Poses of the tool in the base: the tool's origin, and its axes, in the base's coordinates. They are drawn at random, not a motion.
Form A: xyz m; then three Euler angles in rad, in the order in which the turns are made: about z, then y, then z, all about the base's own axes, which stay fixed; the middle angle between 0 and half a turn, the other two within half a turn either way.
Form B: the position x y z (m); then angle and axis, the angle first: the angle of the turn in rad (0 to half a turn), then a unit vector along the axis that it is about. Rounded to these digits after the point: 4 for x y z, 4 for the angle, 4 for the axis.
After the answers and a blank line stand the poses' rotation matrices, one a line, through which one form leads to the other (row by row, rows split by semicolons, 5 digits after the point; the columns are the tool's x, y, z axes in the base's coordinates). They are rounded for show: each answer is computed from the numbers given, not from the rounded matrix.
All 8 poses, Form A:
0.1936, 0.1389, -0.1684, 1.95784, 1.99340, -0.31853
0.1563, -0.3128, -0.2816, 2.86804, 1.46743, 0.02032
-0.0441, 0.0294, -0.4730, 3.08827, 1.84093, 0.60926
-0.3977, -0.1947, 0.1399, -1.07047, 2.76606, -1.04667
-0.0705, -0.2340, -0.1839, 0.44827, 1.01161, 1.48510
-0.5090, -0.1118, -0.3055, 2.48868, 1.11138, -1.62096
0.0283, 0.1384, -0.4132, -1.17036, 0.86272, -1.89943
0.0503, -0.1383, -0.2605, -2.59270, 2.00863, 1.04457
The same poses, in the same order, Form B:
0.1936, 0.1389, -0.1684, 2.3822, 0.8208, 0.3790, 0.4274
0.1563, -0.3128, -0.2816, 2.9537, 0.6654, 0.0985, 0.7400
-0.0441, 0.0294, -0.4730, 2.8078, -0.7632, -0.2625, -0.5904
-0.3977, -0.1947, 0.1399, 2.9584, -0.0117, 0.9865, -0.1634
-0.0705, -0.2340, -0.1839, 2.1015, -0.2766, 0.4850, 0.8296
-0.5090, -0.1118, -0.3055, 1.3813, 0.7330, -0.3853, 0.5606
0.0283, 0.1384, -0.4132, 3.0764, 0.1491, 0.3908, -0.9083
0.0503, -0.1383, -0.2605, 2.3539, -0.8858, -0.2242, -0.4063

0.43702 0.24249 0.86615; 0.83097 -0.47741 -0.28562; 0.34425 0.84456 -0.41014
-0.10481 -0.00831 0.99446; 0.26808 -0.96318 0.02021; 0.95768 0.26871 0.10318
0.18803 0.58311 0.79033; 0.19620 -0.81077 0.55151; 0.96237 0.05136 -0.26686
-0.98299 0.00680 0.18355; -0.05274 0.94678 -0.31753; -0.17594 -0.32181 -0.93031
-0.39090 -0.91757 0.07255; 0.51342 -0.15194 0.84458; -0.76393 0.36739 0.53050
0.62440 -0.77981 -0.04494; 0.32132 0.30887 -0.89518; 0.71196 0.54451 0.44343
-0.95344 0.17566 -0.24517; 0.05726 -0.69269 -0.71896; -0.29611 -0.69952 0.65037
0.63283 0.62658 0.45490; 0.05070 -0.61977 0.78314; 0.77263 -0.47253 -0.42398

